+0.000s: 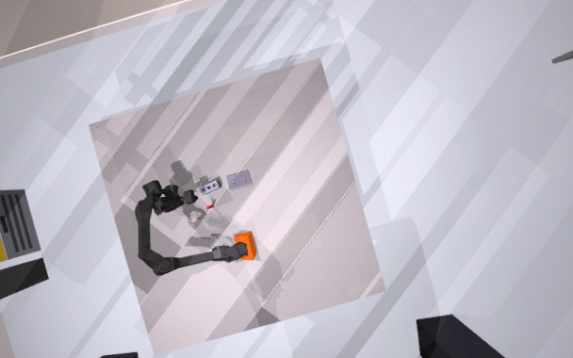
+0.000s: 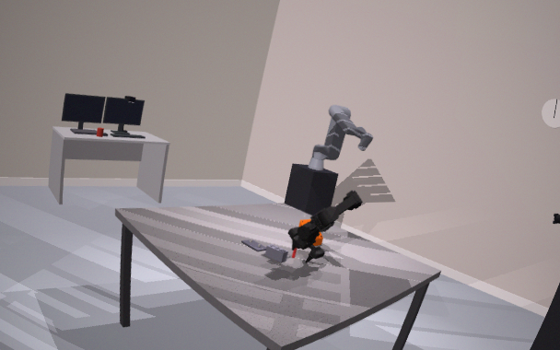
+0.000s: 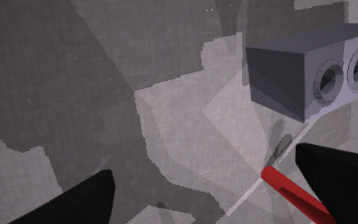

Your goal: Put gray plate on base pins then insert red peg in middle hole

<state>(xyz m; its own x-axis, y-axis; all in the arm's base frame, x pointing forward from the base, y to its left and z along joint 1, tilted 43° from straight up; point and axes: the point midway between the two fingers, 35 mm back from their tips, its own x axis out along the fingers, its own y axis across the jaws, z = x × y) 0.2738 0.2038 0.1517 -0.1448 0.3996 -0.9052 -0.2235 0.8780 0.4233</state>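
My gripper tip is 10 cm to the left of the gray plate, 5 cm short of it and 1 cm above it. From my gripper tip the other things lie so: gray base (25 cm to the right, 7 cm ahead, 4 cm below); then red peg (9 cm to the right, 5 cm behind, 1 cm below).
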